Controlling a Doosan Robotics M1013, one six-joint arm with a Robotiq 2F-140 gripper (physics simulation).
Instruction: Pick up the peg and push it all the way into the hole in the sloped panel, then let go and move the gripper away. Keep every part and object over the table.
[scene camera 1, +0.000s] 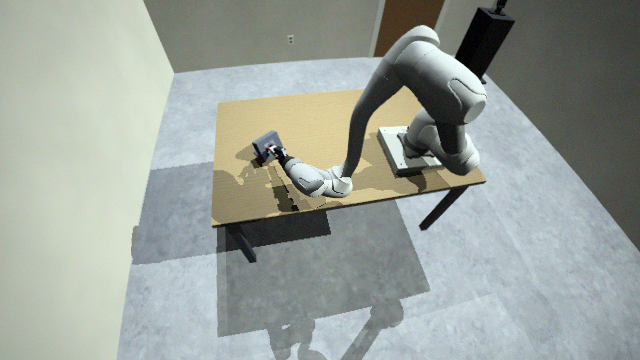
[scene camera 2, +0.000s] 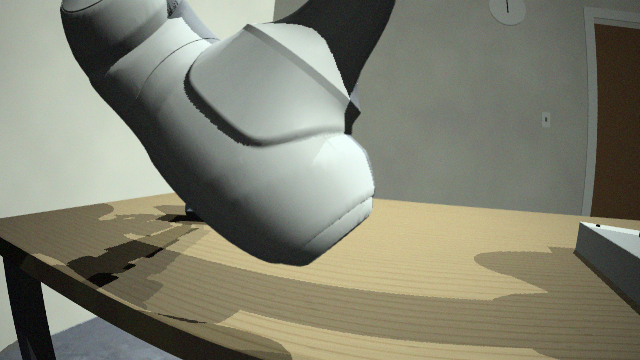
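Seen in the pictures: gripper, fingertip midpoint: (scene camera 1: 272, 149); arm's base, link origin: (scene camera 1: 415, 145).
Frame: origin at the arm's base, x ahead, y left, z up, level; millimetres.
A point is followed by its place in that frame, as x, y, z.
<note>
The sloped panel (scene camera 1: 272, 137) {791, -72, 64} is a blue-grey block on the left part of the table in scene camera 1. The peg (scene camera 1: 269, 148) shows as a small red spot at the panel's face, between the fingertips. My gripper (scene camera 1: 271, 149) {795, -7, 46} is shut on the peg, right at the front of the panel, with the wrist tilted low to the right. The hole is hidden by the fingers, and how deep the peg sits cannot be told. In scene camera 2 the forearm and wrist hide the gripper, the peg and nearly all of the panel.
The wooden table (scene camera 1: 310, 107) {550, -413, -38} (scene camera 2: 430, 235) {459, -159, -38} bears the arm's pale base plate (scene camera 1: 393, 150) {149, 34, 9} (scene camera 2: 607, 255) {173, -3, -11} at the right. The arm's wrist joint (scene camera 1: 335, 185) {539, 318, 162} (scene camera 2: 280, 200) {480, 319, 75} hangs low near the table's front edge. A black pillar (scene camera 1: 484, 42) stands behind the table.
</note>
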